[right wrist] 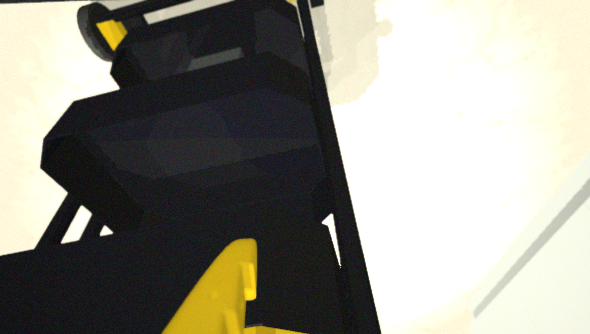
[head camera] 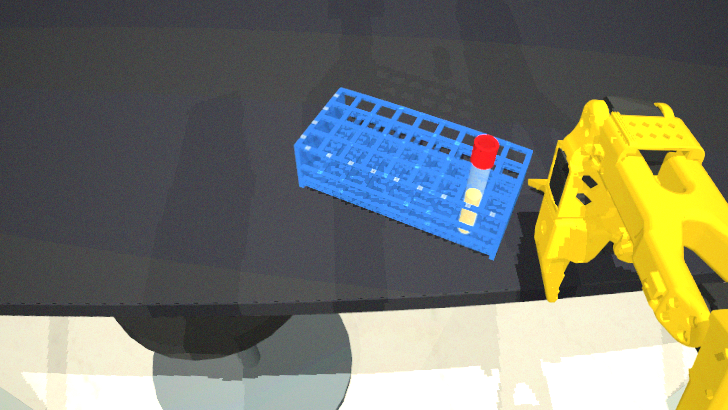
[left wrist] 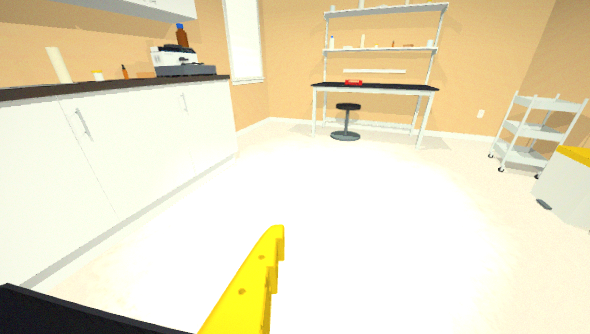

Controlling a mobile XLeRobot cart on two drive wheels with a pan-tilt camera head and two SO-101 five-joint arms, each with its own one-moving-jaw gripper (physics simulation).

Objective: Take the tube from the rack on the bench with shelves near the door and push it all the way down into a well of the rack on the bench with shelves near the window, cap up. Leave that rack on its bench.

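Places are measured from the left arm's base along level axes (x ahead, y left, z up), in millimetres.
Pixels of known places: left hand, its tool point: point(left wrist: 284, 237); right hand, its tool point: point(right wrist: 255, 260) point(head camera: 554, 296).
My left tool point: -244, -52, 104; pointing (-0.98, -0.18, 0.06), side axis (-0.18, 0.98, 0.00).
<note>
Ahead of a thing's pixels: the offset from my left tool point to its middle, as dx, dy, dz. "spot": to the spot under its first point. Level surfaces: height alone.
A clear tube with a red cap @(spot: +547, -272, +2) point(head camera: 484, 151) and pale yellow contents stands cap up in a well near the right end of the blue rack @(+621, -247, -88) point(head camera: 394, 203). My right gripper point(head camera: 589, 279) point(right wrist: 260, 247) is open and empty, to the right of the rack and apart from it and the tube; one jaw shows in the right wrist view. My left gripper point(left wrist: 286, 230) is fully open and empty, with one notched jaw in view. A small red rack-like thing point(left wrist: 353, 82) lies on the far bench with shelves @(dz -130) point(left wrist: 380, 87), right of the window.
The blue rack stands on a dark bench top @(dz -117) point(head camera: 101, 203) with its front edge below. A round stool base @(+825, +10, -864) point(head camera: 315, 366) is under that edge. In the left wrist view are white cabinets point(left wrist: 145, 145), a stool point(left wrist: 348, 106) and a shelved cart point(left wrist: 535, 131).
</note>
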